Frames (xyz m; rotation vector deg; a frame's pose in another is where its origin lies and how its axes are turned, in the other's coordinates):
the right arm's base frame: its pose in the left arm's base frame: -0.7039 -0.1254 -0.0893 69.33 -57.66 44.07
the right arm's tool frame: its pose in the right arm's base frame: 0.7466 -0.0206 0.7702 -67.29 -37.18 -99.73
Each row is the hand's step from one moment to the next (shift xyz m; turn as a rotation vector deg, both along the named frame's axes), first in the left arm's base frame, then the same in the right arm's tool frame.
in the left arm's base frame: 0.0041 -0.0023 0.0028 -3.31 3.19 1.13
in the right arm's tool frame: 0.0020 0.0051 0.0000 -3.71 -1.99 2.16
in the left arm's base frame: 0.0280 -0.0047 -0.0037 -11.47 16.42 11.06
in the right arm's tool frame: 0.0085 0.0191 -0.0195 -19.70 -2.60 11.35
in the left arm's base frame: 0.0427 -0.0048 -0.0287 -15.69 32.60 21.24
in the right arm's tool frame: 0.0160 0.0141 -0.0471 -38.15 -0.26 17.45
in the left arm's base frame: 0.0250 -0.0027 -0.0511 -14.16 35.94 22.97
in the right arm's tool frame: 0.0171 -0.0140 -0.0525 -41.60 1.80 16.90
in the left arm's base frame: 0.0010 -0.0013 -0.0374 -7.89 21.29 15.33
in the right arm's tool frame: 0.0099 -0.0234 -0.0275 -24.98 2.56 10.94
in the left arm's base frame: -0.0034 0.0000 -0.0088 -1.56 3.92 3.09
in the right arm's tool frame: 0.0016 -0.0083 -0.0042 -4.67 0.56 2.28
